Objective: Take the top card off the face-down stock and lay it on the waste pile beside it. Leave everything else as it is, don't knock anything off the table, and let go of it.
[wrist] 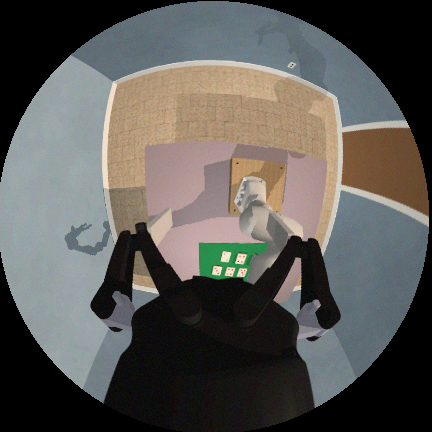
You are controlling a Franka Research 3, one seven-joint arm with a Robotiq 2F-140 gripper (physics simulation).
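My gripper (219, 218) is open and empty, its fingers wide apart, high above the table. A green mat (207, 250) lies below, partly hidden by the gripper body and the arm. Several small white face-up cards lie on it: two in the upper row, a left one (226, 257) and a right one (241, 258), and three in the lower row, a left one (216, 270), a middle one (229, 271) and a right one (242, 272). The face-down stock does not show. I cannot tell which face-up card, if any, is the waste pile.
The pink table (180, 160) carries a wooden base plate (274, 172) behind the mat, with the white robot arm (257, 217) rising from it and covering the mat's right side. The table's far edge borders a tan tiled floor (215, 115). A brown panel (385, 165) is at the right.
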